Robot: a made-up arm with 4 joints.
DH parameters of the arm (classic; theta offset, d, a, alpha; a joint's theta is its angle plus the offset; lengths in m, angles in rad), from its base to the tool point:
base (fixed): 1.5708 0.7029 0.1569 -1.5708
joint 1: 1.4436 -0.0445 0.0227 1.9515
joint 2: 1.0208 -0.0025 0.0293 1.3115
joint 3: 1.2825 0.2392 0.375 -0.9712
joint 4: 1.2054 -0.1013 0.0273 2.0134
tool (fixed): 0.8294 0.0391 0 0
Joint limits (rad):
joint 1: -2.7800..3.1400
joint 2: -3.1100..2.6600
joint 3: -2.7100..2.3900
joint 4: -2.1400..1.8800
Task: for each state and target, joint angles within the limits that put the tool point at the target. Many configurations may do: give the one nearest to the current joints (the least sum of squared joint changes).
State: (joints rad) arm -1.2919 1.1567 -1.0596 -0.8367
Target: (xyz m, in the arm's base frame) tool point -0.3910 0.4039 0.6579
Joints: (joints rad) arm -1.1473 0.5830 -1.4717 -1.0640
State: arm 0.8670 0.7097 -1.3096 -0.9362
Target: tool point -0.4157 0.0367 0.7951
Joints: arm 1.1625 1.3220 -2.0377 -1.1096
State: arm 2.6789 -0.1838 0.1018 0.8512
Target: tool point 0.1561 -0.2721 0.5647
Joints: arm 2.4838 -0.5302 0.1131 0.3245
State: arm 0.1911 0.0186 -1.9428 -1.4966
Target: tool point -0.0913 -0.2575 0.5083
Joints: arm 0.5848 0.1423 -2.2306 -1.7645
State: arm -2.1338 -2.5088 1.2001 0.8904
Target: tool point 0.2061 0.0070 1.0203
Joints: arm -1.8437 -2.3782 0.5420 1.6782
